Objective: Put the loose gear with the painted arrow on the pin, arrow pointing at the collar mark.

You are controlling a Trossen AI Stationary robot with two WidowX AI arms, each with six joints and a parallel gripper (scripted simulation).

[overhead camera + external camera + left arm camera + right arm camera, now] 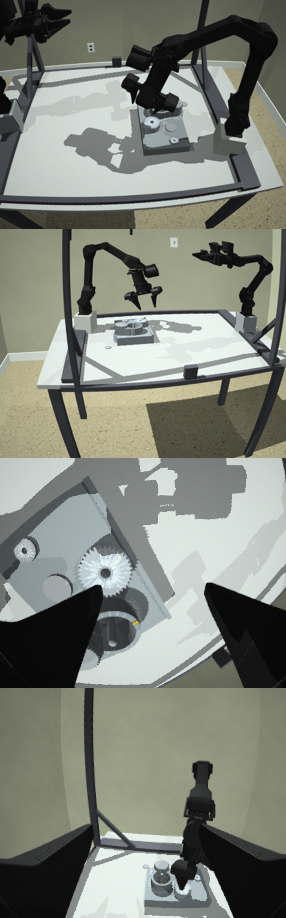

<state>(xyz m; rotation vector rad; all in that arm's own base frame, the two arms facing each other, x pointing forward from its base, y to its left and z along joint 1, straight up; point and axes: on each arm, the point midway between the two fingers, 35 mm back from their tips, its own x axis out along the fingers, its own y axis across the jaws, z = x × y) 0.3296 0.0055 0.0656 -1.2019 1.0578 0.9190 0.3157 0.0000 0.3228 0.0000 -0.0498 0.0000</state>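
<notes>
My left hand is 30 mm to the right of the loose gear and 110 mm above it.
</notes>
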